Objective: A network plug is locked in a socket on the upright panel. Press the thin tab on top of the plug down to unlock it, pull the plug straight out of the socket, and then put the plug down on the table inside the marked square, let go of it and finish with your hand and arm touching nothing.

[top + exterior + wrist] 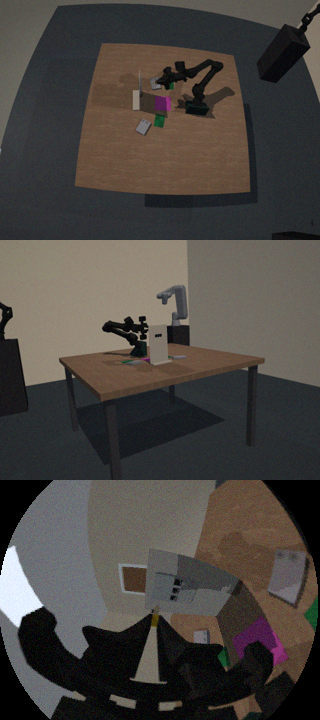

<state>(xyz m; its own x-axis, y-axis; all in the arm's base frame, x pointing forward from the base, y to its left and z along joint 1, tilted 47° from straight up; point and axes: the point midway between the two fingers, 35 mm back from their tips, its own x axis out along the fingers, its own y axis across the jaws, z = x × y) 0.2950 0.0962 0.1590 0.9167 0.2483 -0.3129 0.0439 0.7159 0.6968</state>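
Right now the magenta marked square is 80 mm behind my gripper tip, 10 mm to the left of it and 260 mm below it. Also, from my gripper tip: pale upright panel 110 mm ahead, 10 mm to the left, 130 mm below.
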